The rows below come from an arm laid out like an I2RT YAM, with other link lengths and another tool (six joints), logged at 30 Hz.
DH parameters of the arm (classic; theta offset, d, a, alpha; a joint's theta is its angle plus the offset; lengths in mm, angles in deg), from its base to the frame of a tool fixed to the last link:
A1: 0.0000 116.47 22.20 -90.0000
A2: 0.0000 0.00 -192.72 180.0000
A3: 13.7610 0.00 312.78 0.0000
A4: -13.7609 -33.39 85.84 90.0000
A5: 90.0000 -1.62 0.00 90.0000
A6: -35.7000 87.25 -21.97 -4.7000
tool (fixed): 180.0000 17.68 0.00 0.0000
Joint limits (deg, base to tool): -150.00..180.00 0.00..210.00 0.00..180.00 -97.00..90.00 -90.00..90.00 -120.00..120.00
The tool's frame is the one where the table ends.
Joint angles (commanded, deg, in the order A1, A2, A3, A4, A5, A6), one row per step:
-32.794 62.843 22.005 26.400 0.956 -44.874
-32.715 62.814 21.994 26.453 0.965 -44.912
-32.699 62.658 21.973 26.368 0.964 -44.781
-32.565 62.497 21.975 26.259 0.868 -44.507
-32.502 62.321 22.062 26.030 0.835 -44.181
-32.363 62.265 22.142 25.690 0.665 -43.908
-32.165 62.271 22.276 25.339 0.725 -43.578
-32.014 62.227 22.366 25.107 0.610 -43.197
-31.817 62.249 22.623 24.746 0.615 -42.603
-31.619 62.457 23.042 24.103 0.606 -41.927
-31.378 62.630 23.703 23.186 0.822 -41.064
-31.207 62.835 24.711 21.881 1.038 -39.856
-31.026 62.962 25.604 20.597 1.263 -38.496
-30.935 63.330 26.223 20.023 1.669 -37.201
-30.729 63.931 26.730 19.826 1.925 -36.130
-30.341 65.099 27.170 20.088 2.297 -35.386
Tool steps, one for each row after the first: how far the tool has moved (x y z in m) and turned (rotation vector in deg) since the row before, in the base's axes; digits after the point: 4 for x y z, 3 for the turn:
0.0003 0.0004 0.0003 -0.071 -0.038 0.080
0.0000 0.0002 0.0006 0.079 -0.113 -0.015
0.0006 0.0011 0.0007 0.212 -0.205 0.159
0.0004 0.0005 0.0011 0.252 -0.207 0.015
0.0006 0.0012 -0.0001 0.366 0.005 0.236
0.0007 0.0012 0.0000 0.374 0.023 0.057
0.0007 0.0012 0.0003 0.387 -0.132 0.166
0.0011 0.0011 0.0008 0.550 -0.201 0.040
0.0013 0.0011 0.0000 0.780 0.017 0.031
0.0017 0.0008 0.0014 0.878 -0.048 -0.198
0.0021 0.0002 0.0028 1.192 -0.160 -0.369
0.0019 0.0005 0.0025 1.315 -0.221 -0.421
0.0012 -0.0003 0.0009 1.110 -0.328 -0.674
0.0017 0.0006 -0.0004 0.945 -0.264 -0.356
0.0021 0.0014 -0.0033 0.736 0.075 -0.191

